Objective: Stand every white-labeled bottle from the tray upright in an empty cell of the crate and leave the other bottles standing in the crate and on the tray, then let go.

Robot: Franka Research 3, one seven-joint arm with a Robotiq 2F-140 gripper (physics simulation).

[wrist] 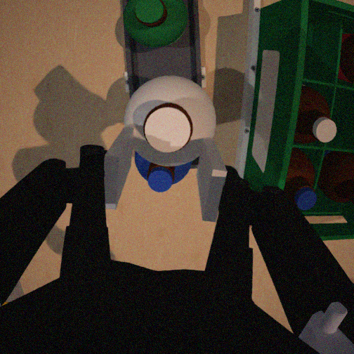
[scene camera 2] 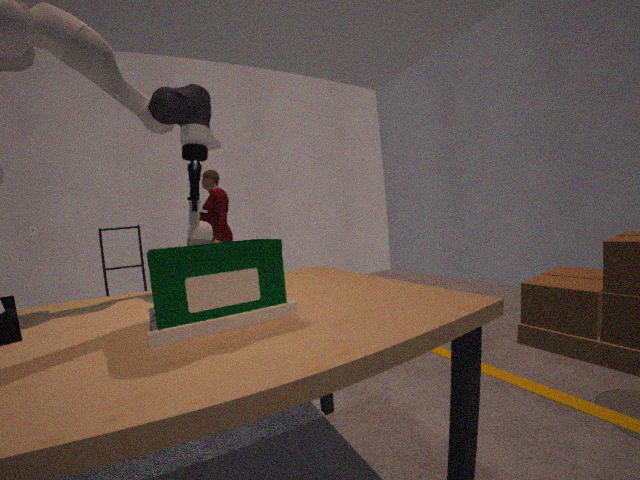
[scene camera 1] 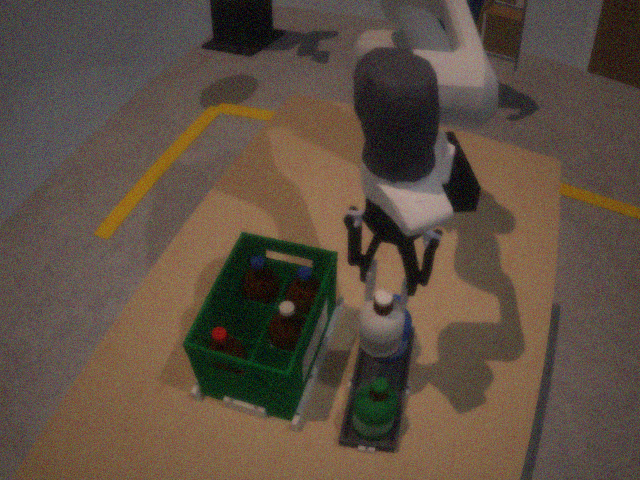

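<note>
My gripper (scene camera 1: 387,287) (scene camera 2: 193,207) (wrist: 165,151) is shut on the white-labeled bottle (scene camera 1: 381,330) (scene camera 2: 200,234) (wrist: 170,92), which hangs upright above the tray (scene camera 1: 376,367) (wrist: 161,65). A green-labeled bottle (scene camera 1: 374,410) (wrist: 156,31) stands at the tray's near end in scene camera 1. A blue-labeled bottle (scene camera 1: 406,335) (wrist: 160,179) is partly hidden by the held bottle. The green crate (scene camera 1: 248,386) (scene camera 2: 168,299) (wrist: 280,30) has several brown bottles with blue, white and red caps. In scene camera 1, its middle-left and near-right cells are empty.
Light rails (scene camera 1: 320,356) (scene camera 2: 222,325) (wrist: 248,85) edge the crate's base, beside the tray. The crate's high walls stand to the tray's left in scene camera 1. A person in red (scene camera 2: 219,211) and stacked boxes (scene camera 2: 560,304) are beyond the table (scene camera 2: 361,310).
</note>
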